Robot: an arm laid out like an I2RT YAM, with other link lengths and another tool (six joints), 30 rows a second.
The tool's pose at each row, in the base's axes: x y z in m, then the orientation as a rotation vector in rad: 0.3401, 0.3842, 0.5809, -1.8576, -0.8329, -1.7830; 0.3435, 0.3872, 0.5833, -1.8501, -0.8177, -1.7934; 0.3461, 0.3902, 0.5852, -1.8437, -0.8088, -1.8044; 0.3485, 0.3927, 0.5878, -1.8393, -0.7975, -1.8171; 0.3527, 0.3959, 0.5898, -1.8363, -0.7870, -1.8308; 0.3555, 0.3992, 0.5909, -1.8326, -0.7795, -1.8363; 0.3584, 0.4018, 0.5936, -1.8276, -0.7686, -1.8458; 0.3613, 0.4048, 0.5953, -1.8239, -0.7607, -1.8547; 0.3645, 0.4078, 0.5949, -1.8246, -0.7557, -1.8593; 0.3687, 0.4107, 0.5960, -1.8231, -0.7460, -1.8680
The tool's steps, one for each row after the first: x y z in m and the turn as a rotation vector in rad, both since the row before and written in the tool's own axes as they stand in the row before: 0.0027, 0.0004, 0.0043, -0.0065, 0.0116, 0.0057; 0.0022, -0.0003, 0.0038, -0.0057, 0.0096, 0.0011; 0.0028, 0.0000, 0.0033, -0.0085, 0.0094, 0.0013; 0.0022, 0.0006, 0.0052, -0.0097, 0.0086, -0.0001; 0.0013, -0.0005, 0.0042, -0.0036, 0.0058, 0.0025; 0.0028, 0.0002, 0.0038, -0.0063, 0.0086, 0.0027; 0.0018, -0.0002, 0.0041, -0.0058, 0.0069, 0.0009; -0.0003, -0.0002, 0.0044, -0.0047, 0.0021, 0.0005; 0.0011, 0.0006, 0.0051, -0.0075, 0.0058, 0.0016
